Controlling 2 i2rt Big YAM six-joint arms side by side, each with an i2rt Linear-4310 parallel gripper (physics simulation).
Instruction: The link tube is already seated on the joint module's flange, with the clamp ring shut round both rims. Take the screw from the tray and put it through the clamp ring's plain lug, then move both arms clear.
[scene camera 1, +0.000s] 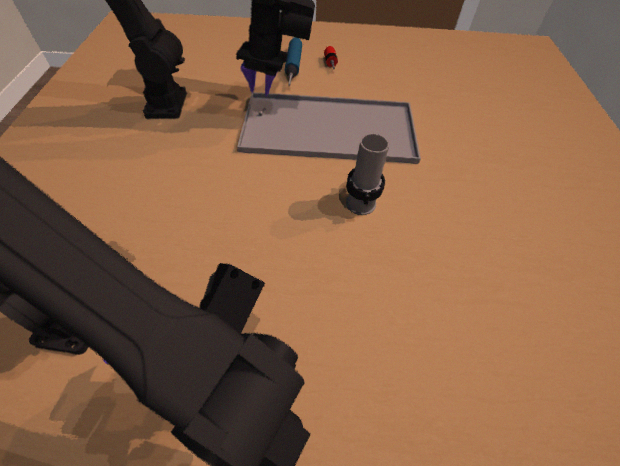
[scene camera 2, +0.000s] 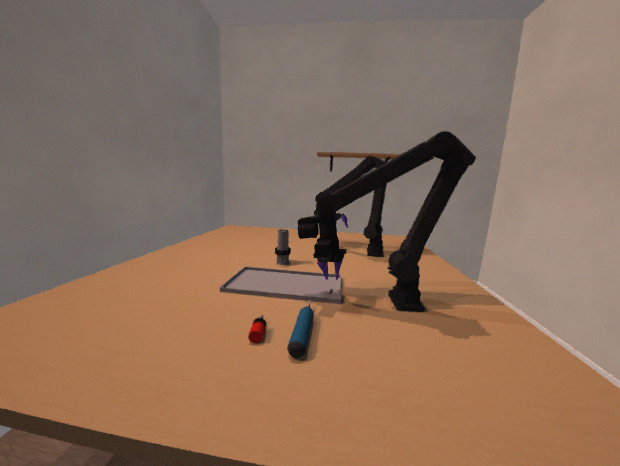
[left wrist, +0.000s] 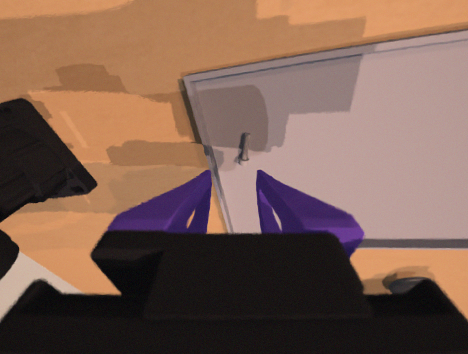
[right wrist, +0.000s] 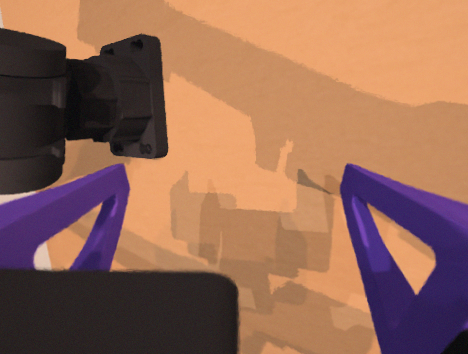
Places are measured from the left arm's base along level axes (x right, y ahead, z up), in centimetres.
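Where they show: left gripper, fingertip midpoint: (scene camera 1: 259, 92) (scene camera 2: 332, 279) (left wrist: 233, 177); right gripper, fingertip midpoint: (scene camera 2: 340, 232) (right wrist: 234, 176); left arm's base, link origin: (scene camera 1: 166, 104) (scene camera 2: 404, 302) (left wrist: 44, 153); right arm's base, link origin: (scene camera 2: 374, 253) (right wrist: 138, 100).
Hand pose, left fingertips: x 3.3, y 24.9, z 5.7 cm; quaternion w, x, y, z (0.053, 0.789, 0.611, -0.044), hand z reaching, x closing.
Note:
Each offset is from my left fingertips to the centre of the thing.
The small screw {dy +0.3, dx +0.4, dz -4.9 cm} (scene camera 1: 261, 113) (scene camera 2: 330, 291) (left wrist: 244, 147) lies in the tray {dy +17.2, dx +6.0, dz -4.9 cm} (scene camera 1: 325, 130) (scene camera 2: 280, 283) (left wrist: 375, 165), near its corner. My left gripper (scene camera 1: 260, 93) (scene camera 2: 331, 278) (left wrist: 233, 177) points down above that corner, its purple fingers partly open with a gap between them, apart from the screw. The grey link tube {dy +22.2, dx +30.8, dz +5.0 cm} (scene camera 1: 370, 162) (scene camera 2: 283, 239) stands upright on the joint module {dy +22.2, dx +30.8, dz -2.5 cm} (scene camera 1: 361, 205) (scene camera 2: 282, 260), with the black clamp ring {dy +22.2, dx +30.5, dz +0.3 cm} (scene camera 1: 364, 194) (scene camera 2: 282, 250) round the joint. I cannot tell which lug is plain. My right gripper (right wrist: 234, 176) is wide open and empty above the table.
A blue screwdriver {dy +8.1, dx -21.5, dz -3.7 cm} (scene camera 1: 294, 52) (scene camera 2: 302, 325) and a short red one {dy +19.6, dx -23.9, dz -4.0 cm} (scene camera 1: 329, 54) (scene camera 2: 257, 330) lie on the table beyond the tray in scene camera 1. The left arm's base (scene camera 1: 162, 105) (scene camera 2: 406, 295) stands beside the tray. The right arm fills the lower left of scene camera 1.

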